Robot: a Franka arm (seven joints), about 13 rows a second.
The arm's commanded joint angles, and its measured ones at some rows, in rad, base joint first. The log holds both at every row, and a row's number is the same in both.
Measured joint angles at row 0: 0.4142, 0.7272, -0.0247, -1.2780, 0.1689, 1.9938, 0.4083
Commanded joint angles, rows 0 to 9: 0.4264, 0.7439, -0.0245, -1.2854, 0.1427, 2.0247, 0.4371; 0.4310, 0.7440, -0.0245, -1.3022, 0.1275, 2.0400, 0.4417; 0.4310, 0.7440, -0.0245, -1.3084, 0.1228, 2.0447, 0.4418; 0.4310, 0.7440, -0.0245, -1.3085, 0.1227, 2.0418, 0.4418; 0.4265, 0.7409, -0.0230, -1.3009, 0.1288, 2.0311, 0.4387; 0.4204, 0.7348, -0.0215, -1.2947, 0.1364, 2.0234, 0.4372; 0.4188, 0.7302, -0.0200, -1.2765, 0.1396, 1.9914, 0.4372; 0.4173, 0.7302, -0.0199, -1.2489, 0.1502, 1.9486, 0.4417; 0.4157, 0.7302, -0.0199, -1.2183, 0.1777, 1.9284, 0.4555; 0.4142, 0.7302, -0.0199, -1.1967, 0.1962, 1.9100, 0.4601
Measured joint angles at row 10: 0.4198, 0.7346, -0.0241, -1.2411, 0.1636, 1.9567, 0.4339
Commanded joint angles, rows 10 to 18: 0.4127, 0.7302, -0.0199, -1.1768, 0.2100, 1.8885, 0.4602; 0.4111, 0.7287, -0.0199, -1.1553, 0.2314, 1.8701, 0.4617; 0.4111, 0.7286, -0.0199, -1.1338, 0.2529, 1.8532, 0.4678; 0.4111, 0.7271, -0.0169, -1.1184, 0.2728, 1.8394, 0.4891; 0.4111, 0.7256, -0.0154, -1.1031, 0.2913, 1.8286, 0.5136; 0.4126, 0.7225, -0.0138, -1.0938, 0.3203, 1.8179, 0.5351; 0.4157, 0.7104, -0.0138, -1.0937, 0.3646, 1.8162, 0.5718; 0.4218, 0.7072, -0.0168, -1.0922, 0.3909, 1.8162, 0.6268; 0.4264, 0.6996, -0.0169, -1.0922, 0.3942, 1.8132, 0.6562
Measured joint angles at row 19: 0.4214, 0.7201, -0.0198, -1.0960, 0.3587, 1.8322, 0.5842
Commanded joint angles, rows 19 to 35: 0.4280, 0.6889, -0.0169, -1.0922, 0.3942, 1.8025, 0.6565; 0.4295, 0.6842, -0.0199, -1.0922, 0.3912, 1.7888, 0.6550; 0.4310, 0.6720, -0.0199, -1.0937, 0.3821, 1.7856, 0.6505; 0.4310, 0.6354, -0.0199, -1.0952, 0.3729, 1.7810, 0.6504; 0.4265, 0.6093, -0.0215, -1.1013, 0.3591, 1.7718, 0.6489; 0.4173, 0.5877, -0.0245, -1.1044, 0.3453, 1.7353, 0.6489; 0.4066, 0.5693, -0.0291, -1.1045, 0.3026, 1.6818, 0.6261; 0.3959, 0.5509, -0.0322, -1.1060, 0.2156, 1.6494, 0.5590; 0.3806, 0.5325, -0.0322, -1.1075, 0.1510, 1.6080, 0.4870; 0.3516, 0.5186, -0.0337, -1.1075, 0.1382, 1.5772, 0.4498; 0.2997, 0.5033, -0.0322, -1.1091, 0.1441, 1.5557, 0.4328; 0.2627, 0.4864, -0.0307, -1.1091, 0.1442, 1.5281, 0.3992; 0.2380, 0.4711, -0.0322, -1.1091, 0.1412, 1.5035, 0.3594; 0.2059, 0.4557, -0.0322, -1.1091, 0.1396, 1.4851, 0.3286; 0.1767, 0.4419, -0.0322, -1.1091, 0.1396, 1.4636, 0.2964; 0.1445, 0.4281, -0.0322, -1.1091, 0.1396, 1.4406, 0.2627; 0.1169, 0.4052, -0.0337, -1.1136, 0.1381, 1.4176, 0.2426
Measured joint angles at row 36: 0.1619, 0.4623, -0.0493, -1.0846, 0.1547, 1.4524, 0.2832
